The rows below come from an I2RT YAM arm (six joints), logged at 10 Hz.
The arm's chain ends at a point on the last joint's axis. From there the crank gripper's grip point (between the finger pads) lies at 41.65 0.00 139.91 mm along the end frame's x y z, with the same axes.
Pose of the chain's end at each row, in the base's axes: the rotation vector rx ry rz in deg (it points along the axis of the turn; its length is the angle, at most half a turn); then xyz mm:
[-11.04 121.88 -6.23 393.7 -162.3 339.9]
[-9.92 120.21 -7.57 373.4 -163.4 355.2]
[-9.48 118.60 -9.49 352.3 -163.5 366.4]
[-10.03 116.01 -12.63 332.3 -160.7 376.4]
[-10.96 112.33 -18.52 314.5 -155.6 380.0]
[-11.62 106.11 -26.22 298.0 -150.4 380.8]
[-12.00 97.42 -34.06 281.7 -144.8 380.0]
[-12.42 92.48 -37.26 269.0 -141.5 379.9]
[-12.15 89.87 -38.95 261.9 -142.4 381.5]
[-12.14 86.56 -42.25 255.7 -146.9 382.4]
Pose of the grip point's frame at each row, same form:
[-11.04 121.88 -6.23 490.1 -170.1 230.6]
[-9.92 120.21 -7.57 473.0 -174.1 249.0]
[-9.48 118.60 -9.49 454.8 -178.1 263.4]
[-10.03 116.01 -12.63 439.0 -180.9 278.8]
[-10.96 112.33 -18.52 426.1 -186.5 291.1]
[-11.62 106.11 -26.22 416.2 -194.7 307.4]
[-12.00 97.42 -34.06 406.3 -201.3 329.1]
[-12.42 92.48 -37.26 396.4 -201.7 341.8]
[-12.15 89.87 -38.95 390.1 -204.9 350.3]
[-12.14 86.56 -42.25 383.6 -213.7 360.6]

